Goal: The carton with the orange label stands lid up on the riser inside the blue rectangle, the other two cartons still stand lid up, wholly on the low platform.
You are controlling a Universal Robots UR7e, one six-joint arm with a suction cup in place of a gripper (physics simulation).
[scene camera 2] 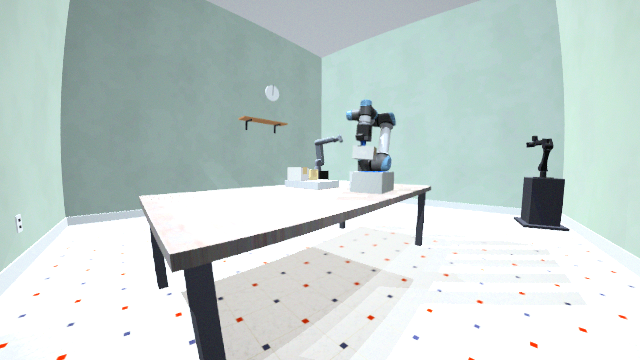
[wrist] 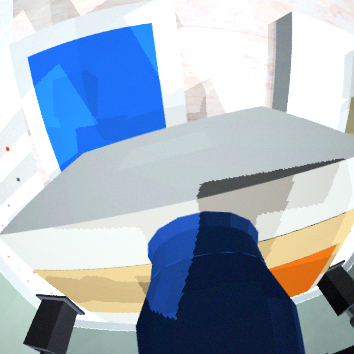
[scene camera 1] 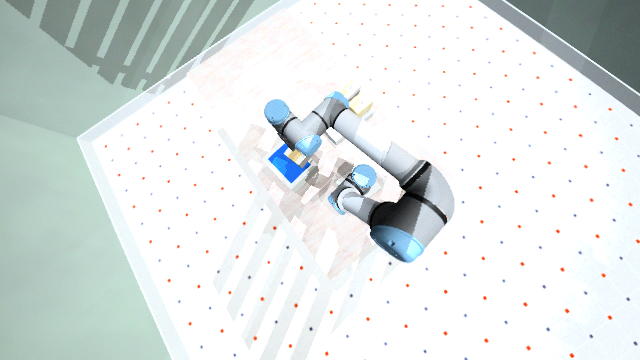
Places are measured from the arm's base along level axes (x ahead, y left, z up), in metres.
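Where they show: hand, its tool point: (scene camera 2: 362,148) (wrist: 198,224).
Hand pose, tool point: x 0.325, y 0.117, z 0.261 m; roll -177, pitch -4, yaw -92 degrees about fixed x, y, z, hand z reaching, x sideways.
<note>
Things, the pixels of their top centre, and the offset from my tool point. Level surfaces: height alone.
- carton with the orange label, centre of its top: (wrist: 203,300) (scene camera 1: 300,146) (scene camera 2: 364,145) dx -0.024, dy +0.003, dz +0.018 m
- riser, centre of its top: (wrist: 100,124) (scene camera 1: 289,161) (scene camera 2: 373,171) dx +0.030, dy +0.082, dz -0.151 m
- blue rectangle, centre of its top: (wrist: 100,124) (scene camera 1: 289,161) dx +0.030, dy +0.082, dz -0.151 m
- low platform, centre of its top: (wrist: 346,90) (scene camera 1: 342,112) (scene camera 2: 311,180) dx +0.047, dy -0.376, dz -0.223 m
- table, height of its surface: dz -0.271 m
My suction gripper (scene camera 2: 363,143) (wrist: 204,225) holds the carton with the orange label (scene camera 1: 298,157) (scene camera 2: 364,152) (wrist: 145,175) by its top, lid up and about level. The orange label (wrist: 306,272) shows beside the cup in the wrist view. The carton hangs above the riser (scene camera 1: 299,185) (scene camera 2: 367,183) (wrist: 172,75), with a gap below it in scene camera 2. It overlaps part of the blue rectangle (scene camera 1: 286,167) (wrist: 117,95) in scene camera 1. The other two cartons, one (scene camera 2: 295,174) pale and one (scene camera 2: 313,174) yellowish, stand on the low platform (scene camera 2: 311,185) (wrist: 317,70).
The table (scene camera 2: 240,215) carries the riser and platform. My arm (scene camera 1: 370,142) spans between riser and platform in scene camera 1, hiding part of the platform. Another arm (scene camera 2: 319,152) stands behind the table, and a black arm on a pedestal (scene camera 2: 542,202) stands far right.
</note>
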